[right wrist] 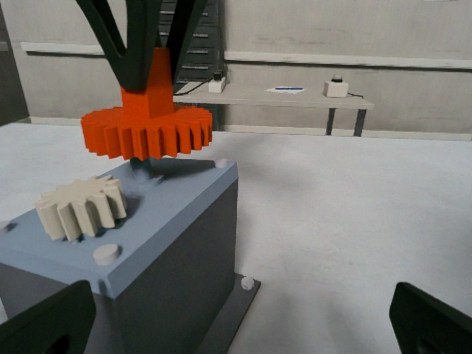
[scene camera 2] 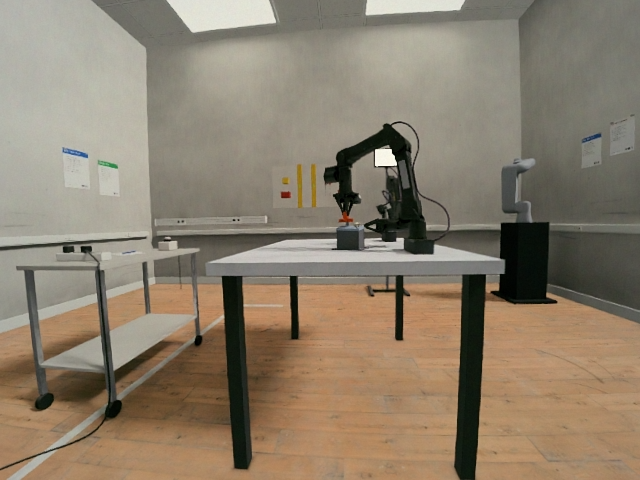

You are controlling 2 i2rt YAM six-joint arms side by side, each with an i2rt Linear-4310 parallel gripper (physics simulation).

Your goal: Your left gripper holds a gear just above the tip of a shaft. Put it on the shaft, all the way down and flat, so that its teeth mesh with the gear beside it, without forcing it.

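Pixels of known places: left gripper, fingertip midpoint: (right wrist: 149,87) (scene camera 2: 345,215); right gripper, fingertip midpoint: (right wrist: 242,295) (scene camera 2: 364,226); left arm's base, origin of the base link: (scene camera 2: 417,241); right arm's base, origin of the base link: (scene camera 2: 388,232).
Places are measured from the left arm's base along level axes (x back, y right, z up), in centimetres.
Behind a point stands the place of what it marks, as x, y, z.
The orange gear (scene camera 2: 345,220) {-27.8, 12.2, 8.8} (right wrist: 147,132) {-25.0, 15.6, 9.4} looks roughly level above the grey-blue box (scene camera 2: 350,239) {-25.8, 10.1, 0.5} (right wrist: 180,255) {-22.9, 17.3, 4.2}. Part of the shaft (right wrist: 141,171) {-26.4, 14.6, 6.8} shows between the gear's underside and the box top; the shaft's tip and the gear's bore are hidden. My left gripper (scene camera 2: 345,212) {-27.6, 15.0, 10.9} (right wrist: 149,87) {-27.6, 15.0, 10.9} is shut on the gear's square orange hub, from above. The cream gear (right wrist: 82,207) {-21.3, 14.2, 7.6} sits on the box, lower than the orange gear and apart from its teeth. My right gripper (right wrist: 242,295) {-19.0, 20.1, 6.0} is open and empty, its fingers at the lower edge of the right wrist view.
The box stands on the white table (scene camera 2: 356,267) {-24.6, -26.5, -5.7} (right wrist: 345,225) {-38.9, 31.2, -4.0}, with a dark foot plate (right wrist: 220,315) {-26.5, 19.0, -3.6} at its base. Round pegs (right wrist: 106,254) {-20.1, 15.4, 6.5} (right wrist: 222,163) {-28.2, 18.8, 6.7} stand on the box top. A wheeled cart (scene camera 2: 149,258) stands left of the table in the scene view.
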